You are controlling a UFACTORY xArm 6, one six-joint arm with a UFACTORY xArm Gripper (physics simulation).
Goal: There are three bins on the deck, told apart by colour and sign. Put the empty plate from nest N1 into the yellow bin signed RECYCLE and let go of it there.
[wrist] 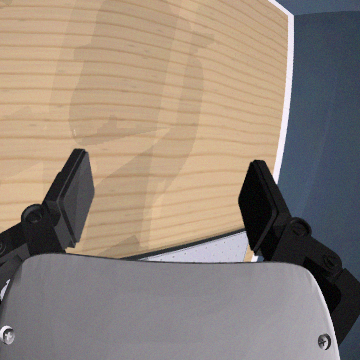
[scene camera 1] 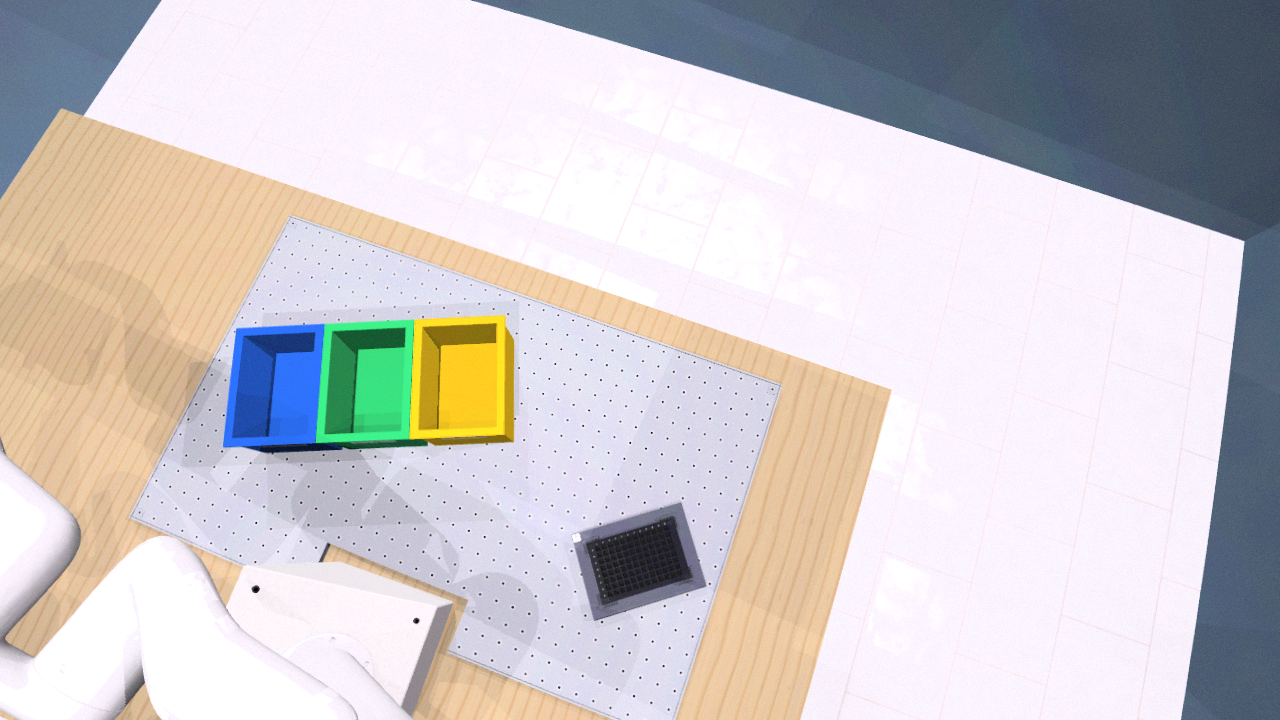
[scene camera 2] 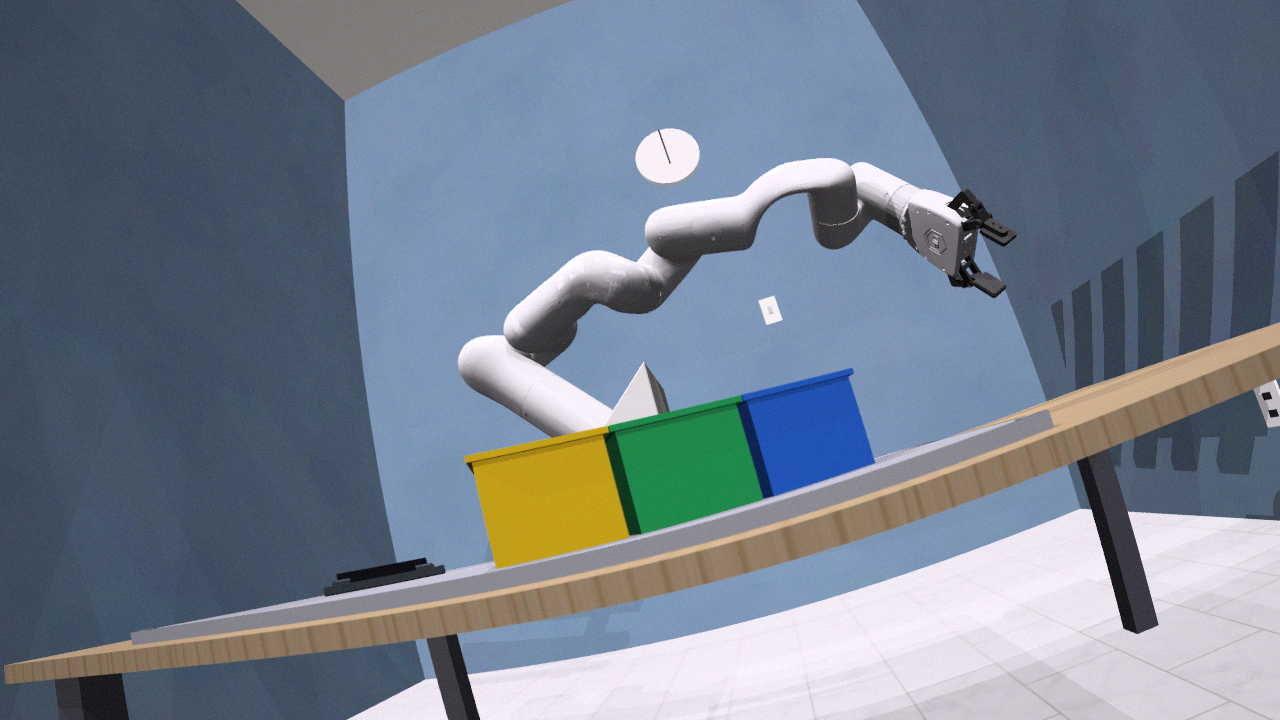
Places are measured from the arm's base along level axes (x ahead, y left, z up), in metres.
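Pixels of known places: gripper, fingertip midpoint: (wrist: pixel 167 174) (scene camera 2: pixel 1005 266).
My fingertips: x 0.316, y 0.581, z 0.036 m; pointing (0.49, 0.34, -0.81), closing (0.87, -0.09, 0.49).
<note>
Ahead of a thing's pixels: the offset from my fingertips to its top centre. "spot": to the spot under its first point. Level surfaces: height alone.
A black plate with a grid of wells @(spot: 0.099 m back, 0.924 m right, 0.156 m down) (scene camera 1: pixel 639 560) (scene camera 2: pixel 383 569) sits in a dark grey nest (scene camera 1: pixel 693 573) (scene camera 2: pixel 344 589) at the right of the deck in the first scene view. The yellow bin (scene camera 1: pixel 508 385) (scene camera 2: pixel 554 501) stands at the yellow end of a row of three bins; its inside shows no plate. Signs on the bins cannot be read. My gripper (scene camera 2: pixel 1002 259) (wrist: pixel 167 174) is open and empty. It hangs high in the air past the blue bin's end of the row, well away from the plate. In the first scene view the gripper does not show.
The green bin @(0.059 m ahead, 0.503 m right, 0.082 m down) (scene camera 1: pixel 409 380) (scene camera 2: pixel 689 470) stands between the yellow bin and the blue bin (scene camera 1: pixel 230 385) (scene camera 2: pixel 810 438), side by side on the perforated deck @(0.182 m down) (scene camera 1: pixel 608 429). The white arm base block (scene camera 1: pixel 358 586) stands at the deck's near edge. The wooden table @(0.195 m down) (scene camera 1: pixel 134 223) (wrist: pixel 150 100) extends around the deck.
</note>
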